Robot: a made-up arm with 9 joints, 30 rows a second.
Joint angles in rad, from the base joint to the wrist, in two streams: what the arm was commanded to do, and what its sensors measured. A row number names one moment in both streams.
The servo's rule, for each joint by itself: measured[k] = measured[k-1] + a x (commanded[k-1-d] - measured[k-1]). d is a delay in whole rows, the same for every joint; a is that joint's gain. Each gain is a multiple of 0.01, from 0.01 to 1. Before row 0 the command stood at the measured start. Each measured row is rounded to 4 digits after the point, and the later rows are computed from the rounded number. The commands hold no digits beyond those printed.
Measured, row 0: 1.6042, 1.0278, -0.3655, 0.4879, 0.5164, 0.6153, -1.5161, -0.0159, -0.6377
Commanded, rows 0 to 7: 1.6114, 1.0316, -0.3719, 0.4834, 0.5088, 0.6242, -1.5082, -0.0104, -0.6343; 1.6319, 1.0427, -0.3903, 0.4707, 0.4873, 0.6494, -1.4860, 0.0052, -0.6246; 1.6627, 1.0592, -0.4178, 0.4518, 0.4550, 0.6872, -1.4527, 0.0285, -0.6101; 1.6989, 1.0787, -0.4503, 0.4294, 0.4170, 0.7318, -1.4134, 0.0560, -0.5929; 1.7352, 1.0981, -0.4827, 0.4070, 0.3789, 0.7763, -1.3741, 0.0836, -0.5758; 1.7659, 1.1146, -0.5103, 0.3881, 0.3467, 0.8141, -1.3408, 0.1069, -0.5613; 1.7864, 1.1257, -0.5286, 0.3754, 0.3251, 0.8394, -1.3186, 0.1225, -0.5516; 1.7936, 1.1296, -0.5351, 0.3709, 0.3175, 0.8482, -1.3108, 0.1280, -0.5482
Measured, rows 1 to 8: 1.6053, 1.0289, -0.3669, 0.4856, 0.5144, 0.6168, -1.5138, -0.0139, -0.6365; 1.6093, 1.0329, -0.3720, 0.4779, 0.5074, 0.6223, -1.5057, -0.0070, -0.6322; 1.6173, 1.0405, -0.3821, 0.4643, 0.4938, 0.6333, -1.4903, 0.0058, -0.6242; 1.6295, 1.0516, -0.3971, 0.4462, 0.4738, 0.6500, -1.4680, 0.0239, -0.6129; 1.6454, 1.0651, -0.4159, 0.4258, 0.4491, 0.6715, -1.4408, 0.0454, -0.5995; 1.6635, 1.0795, -0.4367, 0.4062, 0.4225, 0.6957, -1.4118, 0.0675, -0.5857; 1.6819, 1.0929, -0.4569, 0.3902, 0.3972, 0.7201, -1.3848, 0.0873, -0.5734; 1.6987, 1.1035, -0.4741, 0.3802, 0.3765, 0.7419, -1.3633, 0.1020, -0.5643
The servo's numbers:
d 0
a 0.15 0.29 0.22 0.52 0.26 0.17 0.29 0.36 0.36

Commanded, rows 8 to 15: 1.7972, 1.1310, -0.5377, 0.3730, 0.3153, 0.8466, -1.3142, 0.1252, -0.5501; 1.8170, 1.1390, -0.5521, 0.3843, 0.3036, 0.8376, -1.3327, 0.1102, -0.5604; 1.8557, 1.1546, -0.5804, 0.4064, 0.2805, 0.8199, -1.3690, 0.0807, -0.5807; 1.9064, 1.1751, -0.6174, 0.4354, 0.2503, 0.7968, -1.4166, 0.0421, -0.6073; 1.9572, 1.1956, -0.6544, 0.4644, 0.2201, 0.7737, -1.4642, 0.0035, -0.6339; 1.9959, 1.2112, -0.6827, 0.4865, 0.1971, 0.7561, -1.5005, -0.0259, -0.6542; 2.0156, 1.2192, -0.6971, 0.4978, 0.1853, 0.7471, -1.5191, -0.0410, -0.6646; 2.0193, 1.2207, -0.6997, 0.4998, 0.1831, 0.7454, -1.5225, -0.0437, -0.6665
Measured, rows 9 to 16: 1.7135, 1.1115, -0.4881, 0.3765, 0.3606, 0.7597, -1.3491, 0.1104, -0.5592; 1.7290, 1.1195, -0.5022, 0.3806, 0.3458, 0.7729, -1.3443, 0.1103, -0.5596; 1.7480, 1.1297, -0.5194, 0.3940, 0.3288, 0.7809, -1.3515, 0.0996, -0.5672; 1.7718, 1.1429, -0.5410, 0.4155, 0.3084, 0.7836, -1.3704, 0.0789, -0.5816; 1.7996, 1.1582, -0.5659, 0.4409, 0.2854, 0.7819, -1.3976, 0.0518, -0.6004; 1.8290, 1.1736, -0.5916, 0.4646, 0.2624, 0.7775, -1.4274, 0.0238, -0.6198; 1.8570, 1.1868, -0.6148, 0.4819, 0.2424, 0.7723, -1.4540, 0.0005, -0.6359; 1.8813, 1.1966, -0.6335, 0.4912, 0.2270, 0.7677, -1.4739, -0.0154, -0.6469
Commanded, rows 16 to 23: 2.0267, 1.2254, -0.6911, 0.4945, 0.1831, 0.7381, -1.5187, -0.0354, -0.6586; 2.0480, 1.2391, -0.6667, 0.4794, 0.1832, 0.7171, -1.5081, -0.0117, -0.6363; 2.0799, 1.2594, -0.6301, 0.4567, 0.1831, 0.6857, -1.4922, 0.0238, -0.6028; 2.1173, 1.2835, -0.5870, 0.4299, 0.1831, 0.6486, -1.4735, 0.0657, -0.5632; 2.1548, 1.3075, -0.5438, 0.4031, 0.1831, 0.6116, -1.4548, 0.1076, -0.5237; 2.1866, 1.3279, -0.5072, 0.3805, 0.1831, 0.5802, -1.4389, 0.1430, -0.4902; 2.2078, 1.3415, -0.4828, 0.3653, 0.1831, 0.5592, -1.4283, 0.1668, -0.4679; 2.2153, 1.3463, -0.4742, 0.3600, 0.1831, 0.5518, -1.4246, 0.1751, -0.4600
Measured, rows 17 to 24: 1.9031, 1.2050, -0.6462, 0.4929, 0.2156, 0.7627, -1.4869, -0.0226, -0.6511; 1.9248, 1.2149, -0.6507, 0.4859, 0.2072, 0.7549, -1.4930, -0.0187, -0.6458; 1.9481, 1.2278, -0.6462, 0.4707, 0.2009, 0.7431, -1.4928, -0.0034, -0.6303; 1.9735, 1.2440, -0.6332, 0.4495, 0.1963, 0.7270, -1.4872, 0.0215, -0.6061; 2.0007, 1.2624, -0.6135, 0.4254, 0.1929, 0.7074, -1.4778, 0.0525, -0.5764; 2.0286, 1.2814, -0.5901, 0.4021, 0.1904, 0.6858, -1.4665, 0.0851, -0.5454; 2.0555, 1.2988, -0.5665, 0.3830, 0.1885, 0.6643, -1.4554, 0.1145, -0.5175; 2.0795, 1.3126, -0.5462, 0.3710, 0.1871, 0.6452, -1.4465, 0.1363, -0.4968
